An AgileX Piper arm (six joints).
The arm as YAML. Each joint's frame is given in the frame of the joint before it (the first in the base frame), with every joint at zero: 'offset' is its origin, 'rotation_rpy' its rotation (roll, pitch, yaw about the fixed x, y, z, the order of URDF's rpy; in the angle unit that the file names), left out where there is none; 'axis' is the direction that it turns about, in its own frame. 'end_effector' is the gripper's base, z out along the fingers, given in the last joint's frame.
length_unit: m
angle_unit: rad
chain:
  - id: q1
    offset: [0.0, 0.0, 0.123]
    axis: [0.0, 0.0, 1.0]
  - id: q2
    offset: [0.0, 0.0, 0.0]
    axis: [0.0, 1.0, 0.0]
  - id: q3
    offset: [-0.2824, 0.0, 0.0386]
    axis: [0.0, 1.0, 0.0]
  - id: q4
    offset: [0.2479, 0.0, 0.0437]
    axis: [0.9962, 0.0, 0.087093]
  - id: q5
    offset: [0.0, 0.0, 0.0]
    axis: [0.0, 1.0, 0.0]
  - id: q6
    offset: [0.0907, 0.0, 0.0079]
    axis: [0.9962, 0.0, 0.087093]
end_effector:
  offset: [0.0, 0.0, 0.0]
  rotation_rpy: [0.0, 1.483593, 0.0]
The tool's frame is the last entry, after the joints.
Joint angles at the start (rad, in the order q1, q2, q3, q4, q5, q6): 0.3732, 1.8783, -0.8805, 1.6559, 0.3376, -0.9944
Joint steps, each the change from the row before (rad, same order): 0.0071, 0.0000, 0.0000, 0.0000, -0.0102, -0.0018; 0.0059, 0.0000, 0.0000, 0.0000, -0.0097, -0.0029; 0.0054, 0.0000, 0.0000, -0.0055, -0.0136, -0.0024; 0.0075, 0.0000, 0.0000, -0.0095, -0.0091, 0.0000; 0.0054, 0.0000, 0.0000, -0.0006, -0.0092, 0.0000; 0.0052, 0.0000, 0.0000, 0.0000, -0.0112, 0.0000
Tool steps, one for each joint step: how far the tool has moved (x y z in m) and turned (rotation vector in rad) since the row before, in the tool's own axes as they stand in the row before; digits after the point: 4 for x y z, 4 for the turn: 0.0011, 0.0010, 0.0007, 0.0061, -0.0014, -0.0070; 0.0008, 0.0007, 0.0005, 0.0061, -0.0018, -0.0072; 0.0007, 0.0002, 0.0005, 0.0104, -0.0028, -0.0116; 0.0014, 0.0011, 0.0006, 0.0064, 0.0017, -0.0146; 0.0007, 0.0007, 0.0005, 0.0058, -0.0018, -0.0046; 0.0006, 0.0005, 0.0004, 0.0075, -0.0032, -0.0039
